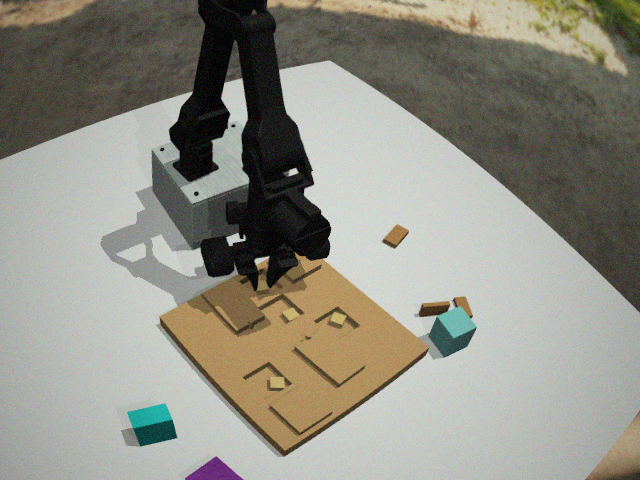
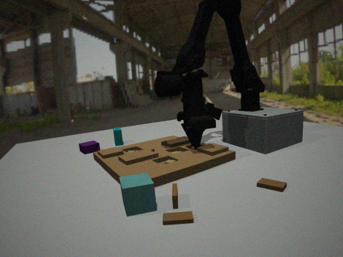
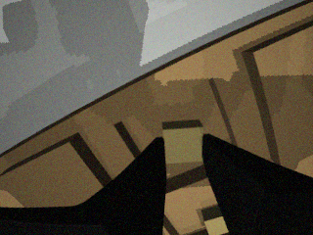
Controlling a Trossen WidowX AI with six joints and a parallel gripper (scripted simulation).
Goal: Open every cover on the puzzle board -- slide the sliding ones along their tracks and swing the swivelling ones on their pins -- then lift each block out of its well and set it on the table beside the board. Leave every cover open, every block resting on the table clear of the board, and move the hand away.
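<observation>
Right now my gripper tip is 110 mm short of the tan puzzle board and 20 mm to the left of it. Also, from my gripper tip: teal block: 310 mm to the right, 130 mm ahead, 10 mm above; brown slab: 280 mm to the left, 30 mm ahead, 10 mm below; teal cube: 260 mm ahead, 170 mm to the left, 10 mm above.
</observation>
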